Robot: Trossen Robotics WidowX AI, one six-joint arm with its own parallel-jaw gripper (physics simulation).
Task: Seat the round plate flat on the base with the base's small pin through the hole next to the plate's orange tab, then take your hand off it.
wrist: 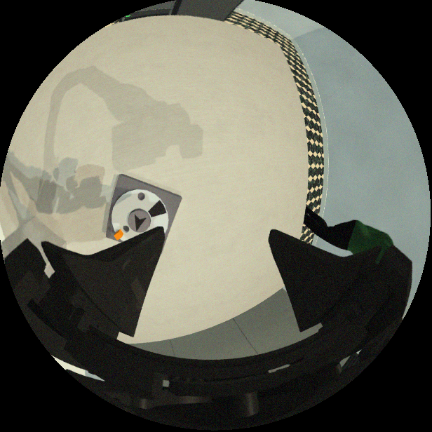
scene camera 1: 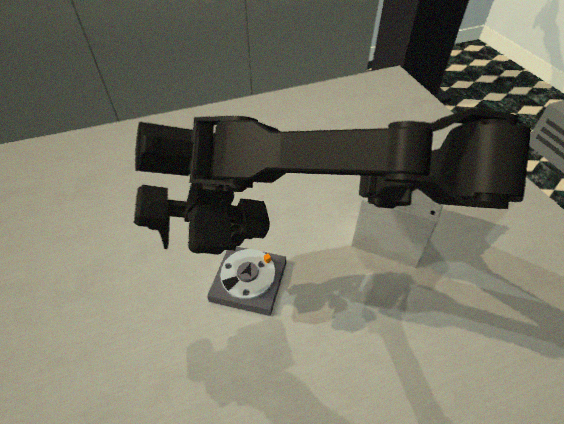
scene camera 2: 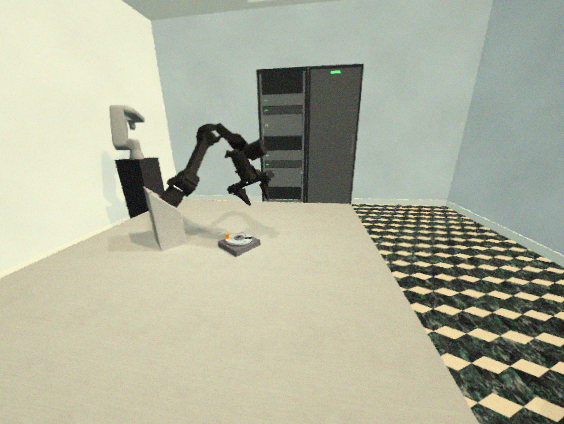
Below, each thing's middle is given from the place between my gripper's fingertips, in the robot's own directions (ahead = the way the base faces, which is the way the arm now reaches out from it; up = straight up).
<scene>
I see the round white plate point(wrist: 127, 202) 14 cm below my hand, 9 cm behind it and 2 cm to the right of it. The rest, counted from my hand: square dark grey base point(scene camera 1: 264, 304) (17 cm below, 9 cm behind, 2 cm to the right).
</scene>
